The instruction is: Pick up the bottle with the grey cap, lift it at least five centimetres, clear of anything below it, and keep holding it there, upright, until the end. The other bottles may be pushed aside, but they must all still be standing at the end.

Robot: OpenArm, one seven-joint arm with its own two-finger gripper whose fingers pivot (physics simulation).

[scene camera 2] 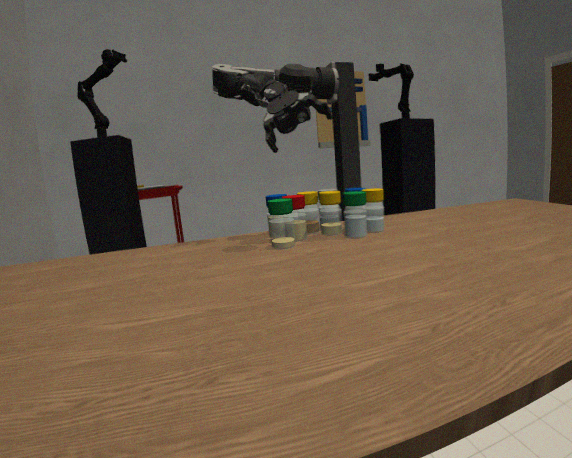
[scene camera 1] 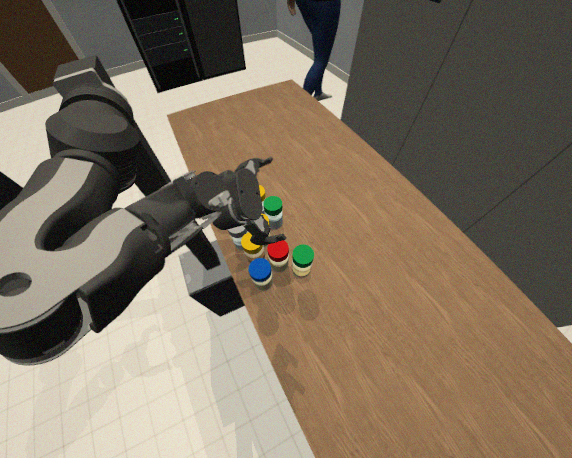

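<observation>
The grey-capped bottle [scene camera 1: 239, 241] [scene camera 2: 328, 190] stands among the others; in scene camera 1 the gripper and arm partly cover it, and in scene camera 2 a sliver of its cap shows behind a yellow-capped bottle [scene camera 2: 330, 198]. My gripper [scene camera 1: 276, 199] [scene camera 2: 302, 132] is open and empty, its fingers spread wide, well above the caps. Red-capped [scene camera 1: 278, 250] [scene camera 2: 296, 201], green-capped [scene camera 1: 303, 256] [scene camera 2: 280, 206] and blue-capped [scene camera 1: 260, 270] bottles stand at one end of the group. Another green-capped bottle [scene camera 1: 273, 205] [scene camera 2: 354, 198] and a yellow-capped bottle [scene camera 2: 373, 195] stand toward the other end.
The bottles stand close together near the robot-side edge of the wooden table [scene camera 1: 380, 280] [scene camera 2: 280, 320]. Another yellow-capped bottle [scene camera 1: 251, 243] stands beside the red-capped one. The robot's dark post [scene camera 2: 347, 130] rises behind the group.
</observation>
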